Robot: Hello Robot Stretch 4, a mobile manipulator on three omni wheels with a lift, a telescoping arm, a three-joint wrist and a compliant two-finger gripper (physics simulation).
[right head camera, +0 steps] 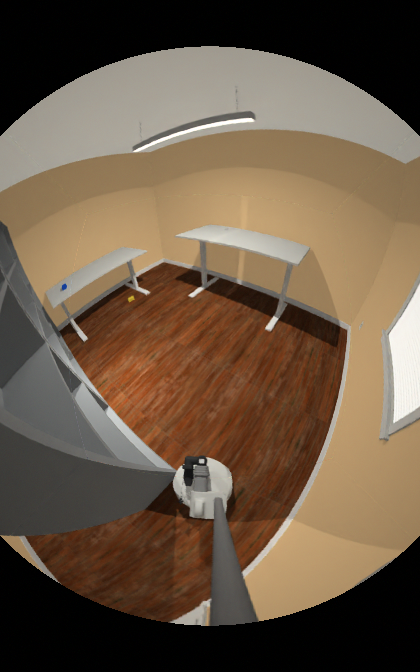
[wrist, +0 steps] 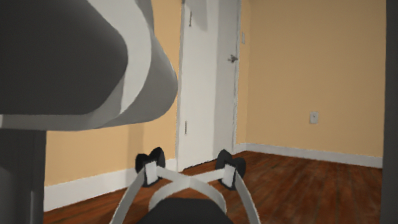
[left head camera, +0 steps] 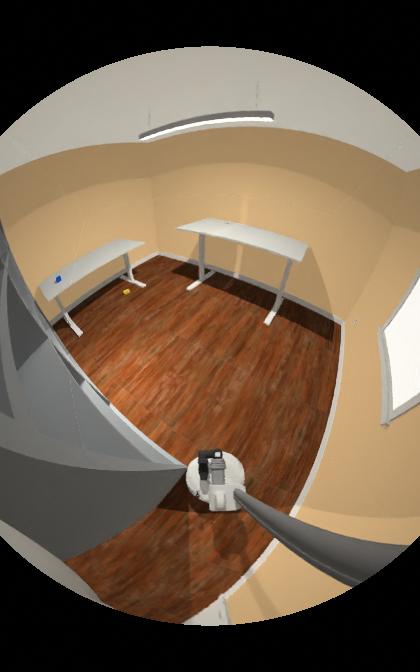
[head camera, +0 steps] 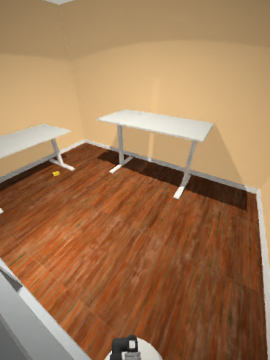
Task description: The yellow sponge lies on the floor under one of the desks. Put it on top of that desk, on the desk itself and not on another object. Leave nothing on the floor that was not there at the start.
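Frame: origin at the robot's base, x ahead, y left, z up, level; centimetres.
Where they show: gripper, fingertip midpoint: (wrist: 190, 161).
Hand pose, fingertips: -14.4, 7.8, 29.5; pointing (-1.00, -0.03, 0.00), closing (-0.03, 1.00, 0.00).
After its pixels a point has its place, as x, y, z.
The yellow sponge (head camera: 56, 173) {231.0, 129.9, 0.8} (left head camera: 126, 291) (right head camera: 131, 299) lies on the floor by the far end of the left desk (head camera: 35, 137) {228.2, 139.3, 69.2} (left head camera: 100, 260) (right head camera: 102, 266), near that desk's far foot. A second, taller-looking desk (head camera: 160, 123) {213.2, -44.8, 92.2} (left head camera: 250, 238) (right head camera: 250, 242) stands against the back wall. My gripper (wrist: 190, 161) {-14.4, 7.8, 29.5} is open and empty in the wrist view, its two fingertips well apart, far from the sponge across the room. In the head views its fingers are too small or hidden to make out.
A blue object (left head camera: 58, 279) (right head camera: 64, 287) is on the left desk's near end. A large grey shelf unit (head camera: 30, 320) {25.7, 52.0, 50.5} (left head camera: 100, 480) (right head camera: 90, 495) stands close on my left, its corner beside my base. A wall with a window (left head camera: 406, 350) (right head camera: 406, 365) is on the right. A white door (wrist: 205, 80) {-150.2, 11.3, 61.6} shows in the wrist view.
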